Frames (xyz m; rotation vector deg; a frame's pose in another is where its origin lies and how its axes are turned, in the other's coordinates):
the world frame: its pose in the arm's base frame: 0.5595 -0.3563 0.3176 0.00 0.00 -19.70
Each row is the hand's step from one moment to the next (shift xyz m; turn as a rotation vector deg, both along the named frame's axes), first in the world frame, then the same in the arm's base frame.
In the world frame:
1: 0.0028 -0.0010 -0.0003 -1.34 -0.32 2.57
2: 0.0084 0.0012 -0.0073 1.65 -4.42 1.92
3: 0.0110 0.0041 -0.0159 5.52 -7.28 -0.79
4: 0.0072 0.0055 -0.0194 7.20 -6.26 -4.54
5: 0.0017 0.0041 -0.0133 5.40 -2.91 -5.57
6: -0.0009 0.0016 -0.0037 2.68 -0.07 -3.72
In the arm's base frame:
1: 0.0023 -0.0019 -0.0003 -1.37 0.15 2.57
2: 0.0083 -0.0017 -0.0073 0.06 -4.72 1.92
3: 0.0117 0.0002 -0.0159 2.74 -8.71 -0.79
4: 0.0086 0.0028 -0.0194 4.67 -8.32 -4.54
5: 0.0030 0.0033 -0.0133 4.10 -4.56 -5.57
6: -0.0003 0.0018 -0.0037 2.50 -0.97 -3.72

